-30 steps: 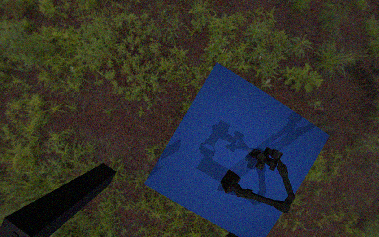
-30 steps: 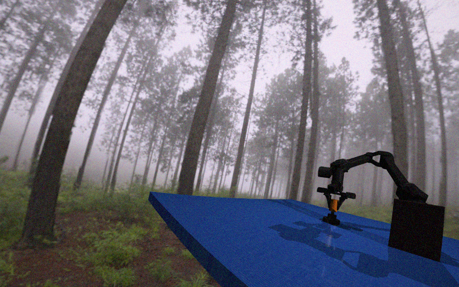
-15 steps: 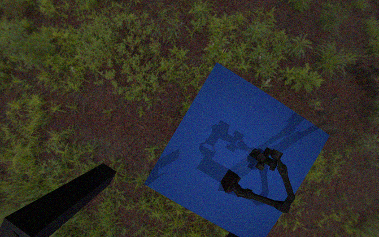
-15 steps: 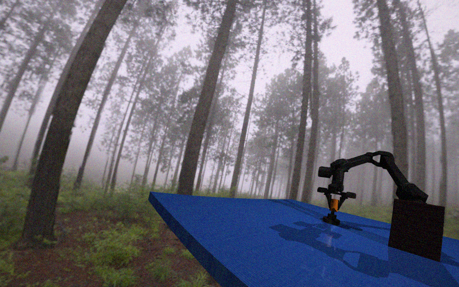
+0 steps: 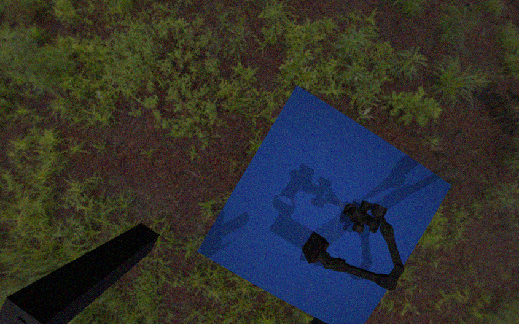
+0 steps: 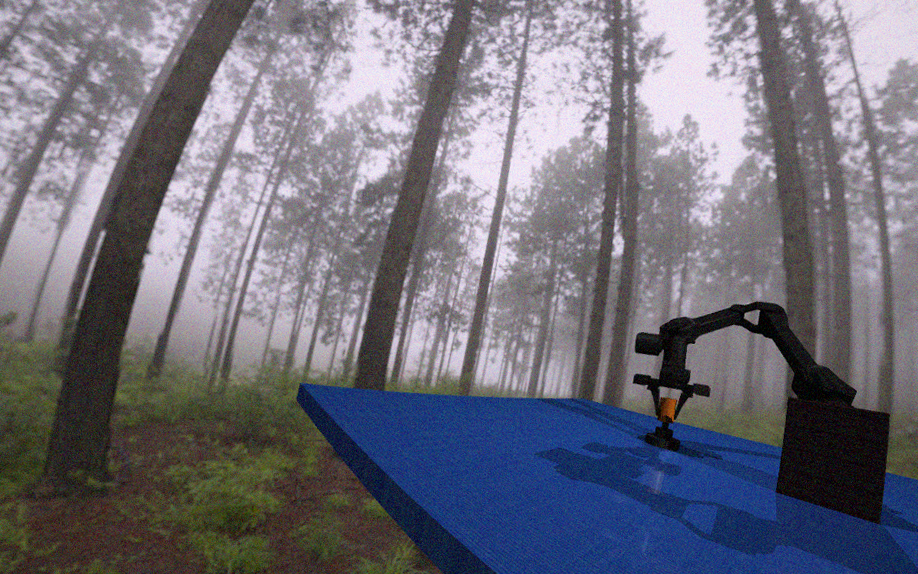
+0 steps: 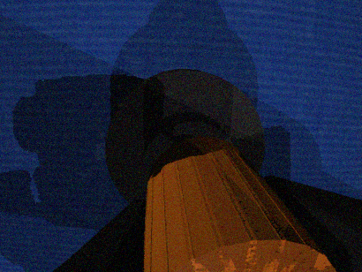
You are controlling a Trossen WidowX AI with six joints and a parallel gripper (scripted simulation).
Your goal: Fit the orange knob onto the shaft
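Right now my gripper tip is 20 mm below the orange knob. Also, from my gripper tip: dark round pedestal 40 mm below.
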